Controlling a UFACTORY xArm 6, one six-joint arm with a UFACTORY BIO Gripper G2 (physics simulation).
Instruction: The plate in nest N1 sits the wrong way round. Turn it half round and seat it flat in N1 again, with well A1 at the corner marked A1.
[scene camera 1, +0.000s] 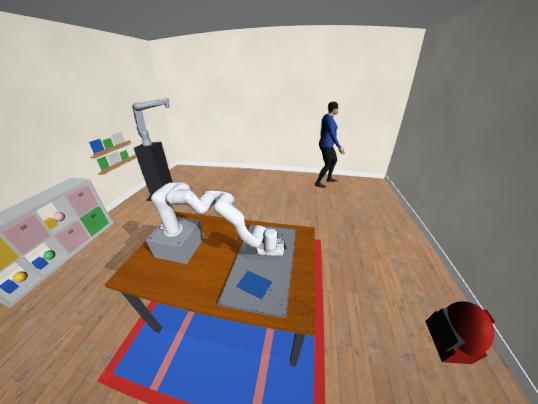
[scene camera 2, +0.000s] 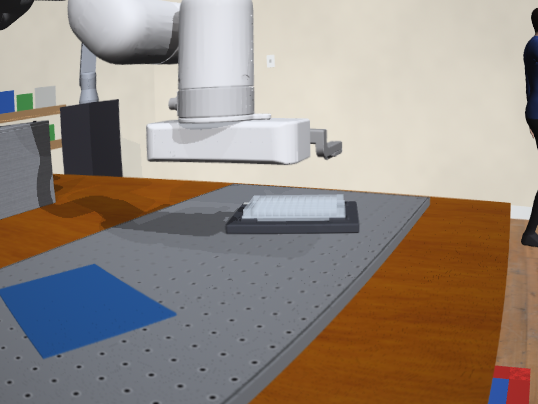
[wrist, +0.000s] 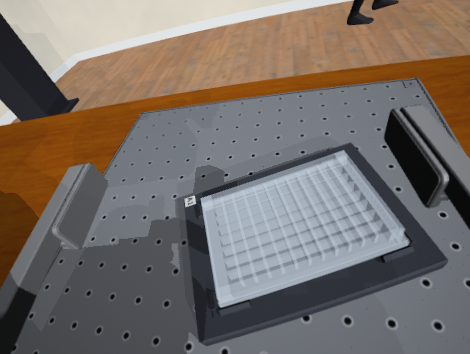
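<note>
The clear, gridded plate (scene camera 2: 295, 207) (wrist: 305, 227) lies in the dark nest N1 (scene camera 2: 292, 228) (wrist: 320, 290) and looks level. In the wrist view, the printed A1 mark (wrist: 190, 201) is at the nest's upper left corner. Which plate corner holds well A1 cannot be told. My gripper (scene camera 1: 271, 251) (wrist: 250, 185) is open and empty above the plate, clear of it. In the wrist view, its fingers stand wide, one beyond each short end of the plate, and the plate appears turned slightly against the line between them. In scene camera 1, the gripper hides the plate and nest.
A blue square (scene camera 1: 254, 284) (scene camera 2: 87, 310) lies on the grey perforated board (scene camera 1: 240, 295) (scene camera 2: 240, 290) (wrist: 165, 130), on the nearer part in scene camera 2. The arm's grey base block (scene camera 1: 176, 245) stands on the wooden table (scene camera 1: 200, 280). A person (scene camera 1: 328, 135) stands beyond the table.
</note>
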